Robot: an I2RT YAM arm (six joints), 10 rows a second.
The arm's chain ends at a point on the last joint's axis. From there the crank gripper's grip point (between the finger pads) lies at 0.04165 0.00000 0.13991 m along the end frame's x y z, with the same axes.
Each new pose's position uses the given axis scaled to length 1; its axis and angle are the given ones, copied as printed.
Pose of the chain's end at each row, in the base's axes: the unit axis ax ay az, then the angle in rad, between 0 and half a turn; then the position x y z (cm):
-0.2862 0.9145 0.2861 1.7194 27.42 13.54 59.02
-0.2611 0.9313 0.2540 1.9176 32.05 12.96 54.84
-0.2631 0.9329 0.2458 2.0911 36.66 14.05 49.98
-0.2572 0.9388 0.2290 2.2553 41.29 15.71 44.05
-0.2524 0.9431 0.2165 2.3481 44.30 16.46 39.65
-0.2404 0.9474 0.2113 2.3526 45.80 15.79 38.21
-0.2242 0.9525 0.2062 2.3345 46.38 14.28 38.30
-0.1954 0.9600 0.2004 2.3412 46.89 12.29 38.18
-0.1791 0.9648 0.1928 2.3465 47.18 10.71 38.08
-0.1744 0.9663 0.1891 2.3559 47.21 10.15 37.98
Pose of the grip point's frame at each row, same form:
-0.2862 0.9145 0.2861 1.7194 38.53 21.63 54.10
-0.2611 0.9313 0.2540 1.9176 42.03 20.47 47.28
-0.2631 0.9329 0.2458 2.0911 44.99 21.41 40.52
-0.2572 0.9388 0.2290 2.2553 47.94 22.51 32.97
-0.2524 0.9431 0.2165 2.3481 49.93 22.79 27.77
-0.2404 0.9474 0.2113 2.3526 51.47 21.96 26.26
-0.2242 0.9525 0.2062 2.3345 52.38 20.31 26.44
-0.1954 0.9600 0.2004 2.3412 52.97 18.09 26.24
-0.1791 0.9648 0.1928 2.3465 53.31 16.27 26.05
-0.1744 0.9663 0.1891 2.3559 53.26 15.60 25.86

